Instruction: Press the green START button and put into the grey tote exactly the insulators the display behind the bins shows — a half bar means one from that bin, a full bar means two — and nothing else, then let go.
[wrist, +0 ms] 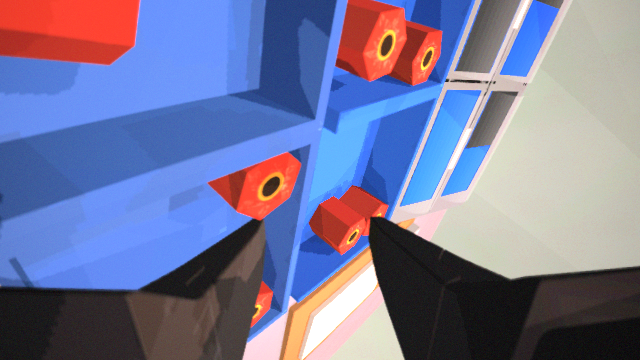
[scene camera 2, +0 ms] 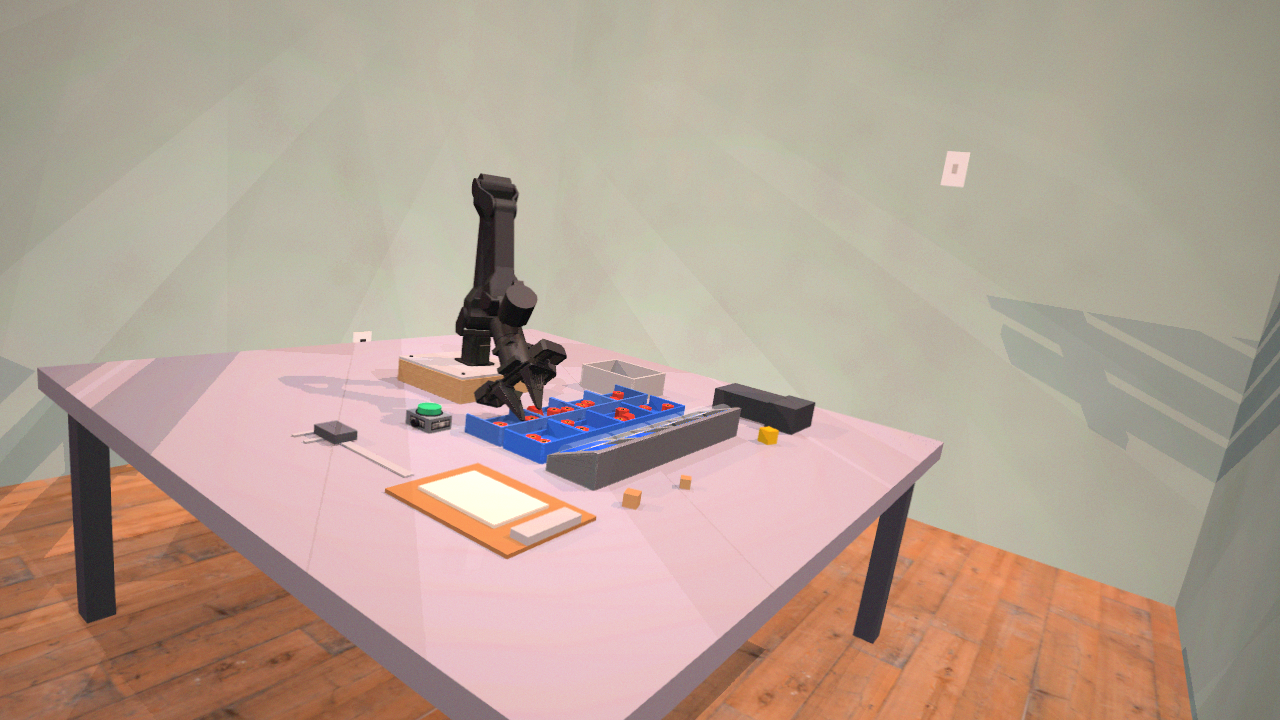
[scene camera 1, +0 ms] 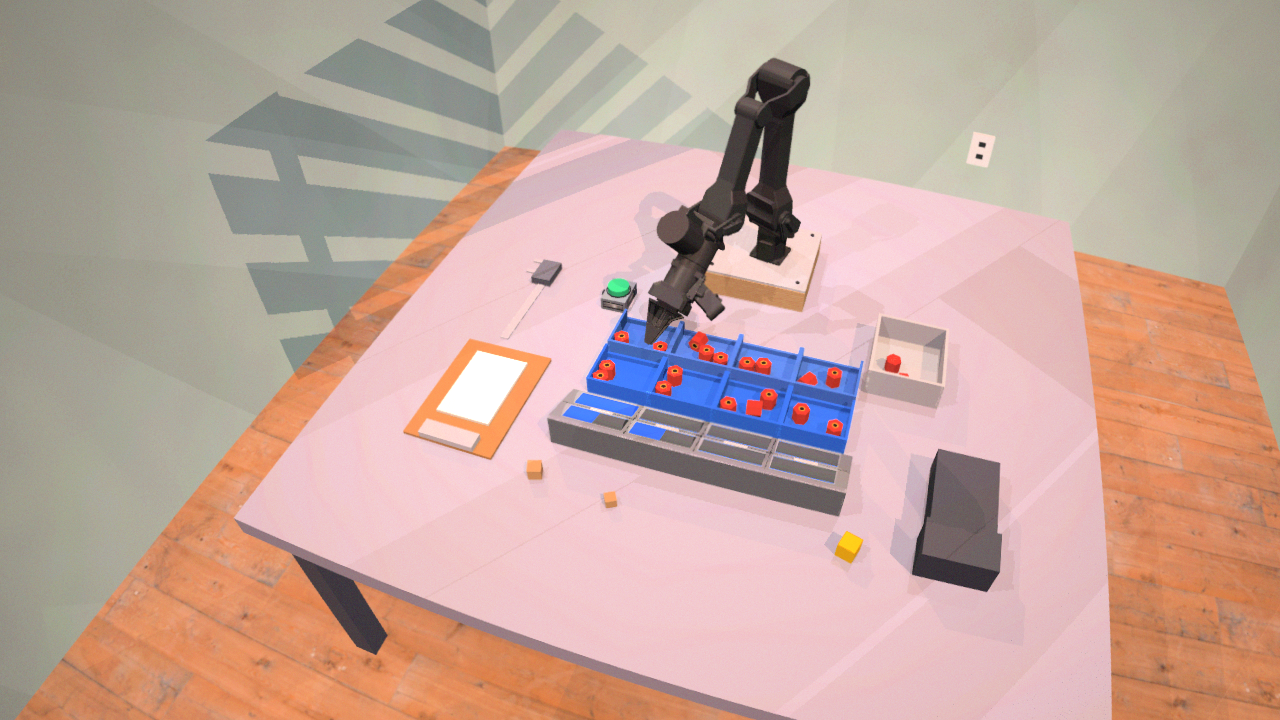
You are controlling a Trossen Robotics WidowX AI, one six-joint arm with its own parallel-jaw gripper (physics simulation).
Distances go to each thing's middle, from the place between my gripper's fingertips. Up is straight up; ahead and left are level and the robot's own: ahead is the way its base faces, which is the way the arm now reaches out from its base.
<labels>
Now: the grey tool [scene camera 2: 335, 432] 40 mm behind my hand, 290 mm to the right of it and 30 mm below it. From my hand the other things lie so: grey tote [scene camera 1: 923, 348]: 200 mm behind, 410 mm to the left, 20 mm below; then dark box [scene camera 1: 958, 544]: 90 mm ahead, 570 mm to the left, 20 mm below.
</labels>
